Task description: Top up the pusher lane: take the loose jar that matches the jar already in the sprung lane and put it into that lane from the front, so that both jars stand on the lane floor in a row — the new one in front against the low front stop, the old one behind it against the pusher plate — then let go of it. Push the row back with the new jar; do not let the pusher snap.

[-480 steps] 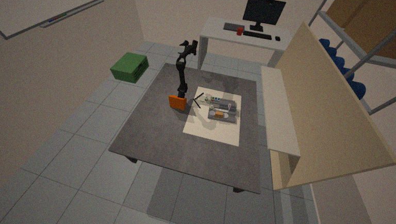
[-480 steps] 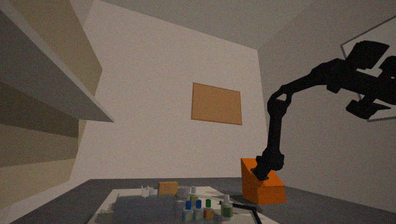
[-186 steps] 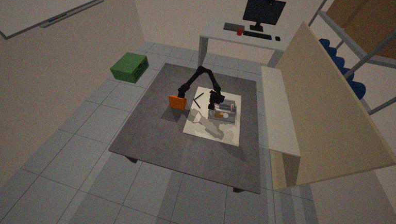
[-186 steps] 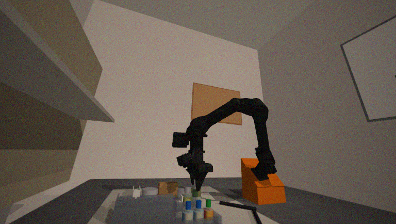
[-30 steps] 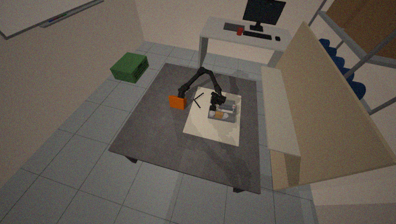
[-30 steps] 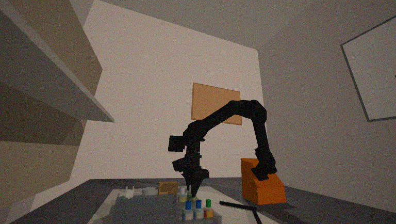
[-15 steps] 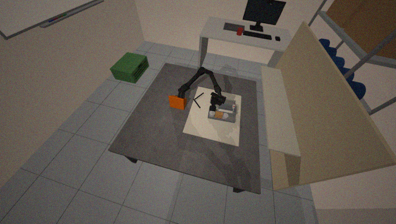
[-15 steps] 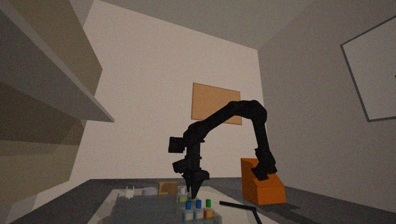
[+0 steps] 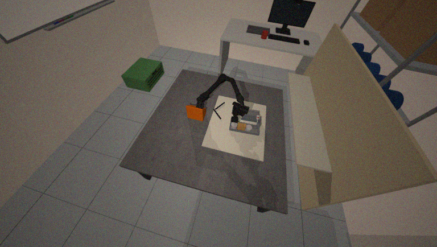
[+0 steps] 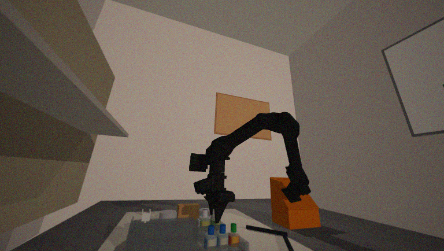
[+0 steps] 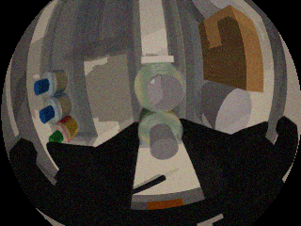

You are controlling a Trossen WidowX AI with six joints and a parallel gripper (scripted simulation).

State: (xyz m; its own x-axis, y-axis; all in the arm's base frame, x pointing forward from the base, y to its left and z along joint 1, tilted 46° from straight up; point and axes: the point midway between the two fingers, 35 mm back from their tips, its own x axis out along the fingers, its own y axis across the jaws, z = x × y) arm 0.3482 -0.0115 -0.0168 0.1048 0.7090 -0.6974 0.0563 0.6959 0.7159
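My gripper tip is 8 cm to the left of the brown block and 7 cm short of it.
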